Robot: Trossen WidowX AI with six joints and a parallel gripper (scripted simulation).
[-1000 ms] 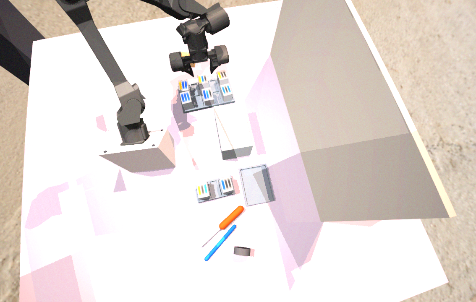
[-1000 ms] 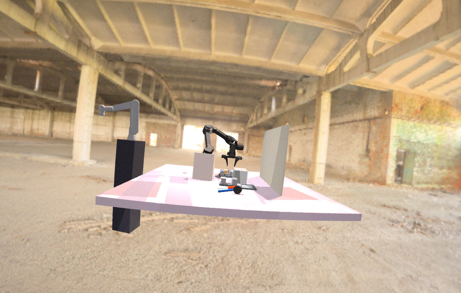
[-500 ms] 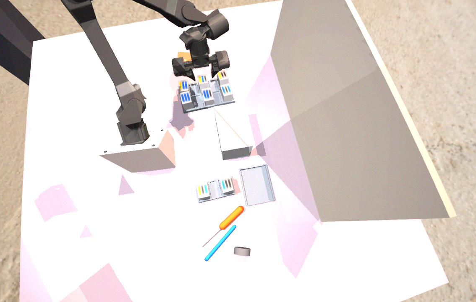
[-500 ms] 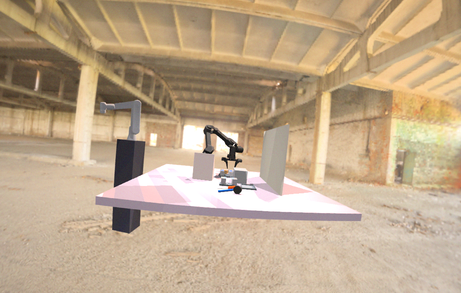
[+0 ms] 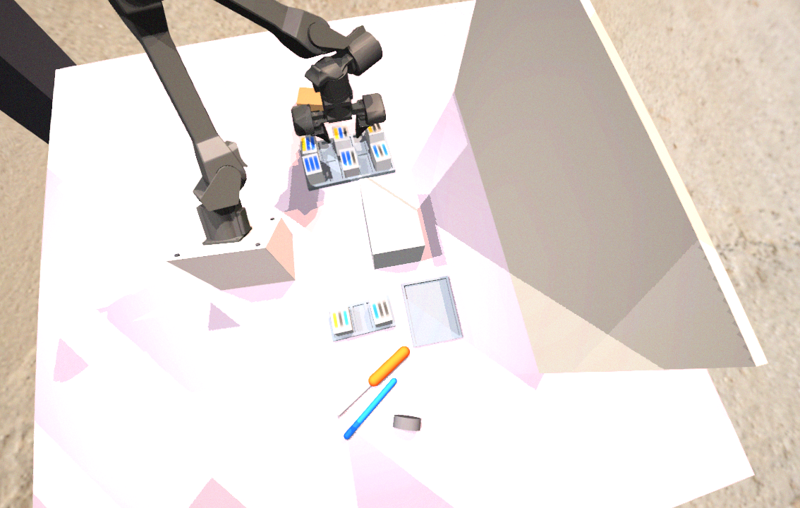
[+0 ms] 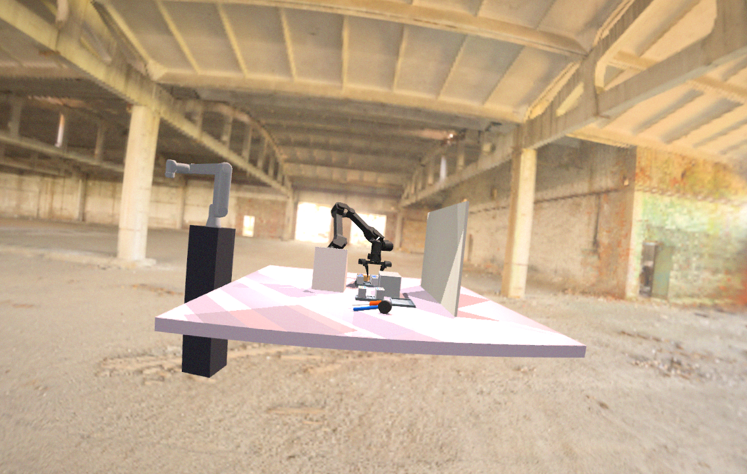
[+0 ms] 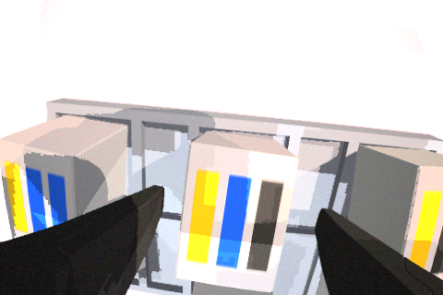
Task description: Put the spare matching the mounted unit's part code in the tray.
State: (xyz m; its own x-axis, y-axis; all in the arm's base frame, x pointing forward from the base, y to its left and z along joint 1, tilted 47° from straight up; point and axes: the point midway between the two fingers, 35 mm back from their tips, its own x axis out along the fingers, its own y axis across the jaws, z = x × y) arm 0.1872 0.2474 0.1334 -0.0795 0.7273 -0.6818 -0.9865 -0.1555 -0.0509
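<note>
My gripper tip is 16 cm short of the clear tray, 40 cm to the left of it and 4 cm above it. Also, from my gripper tip: mounted unit 9 cm ahead, 21 cm to the right, 1 cm above; then holder 2 cm ahead, 40 cm to the right, 3 cm below; then tan block 7 cm behind, 13 cm to the left, 2 cm below.
</note>
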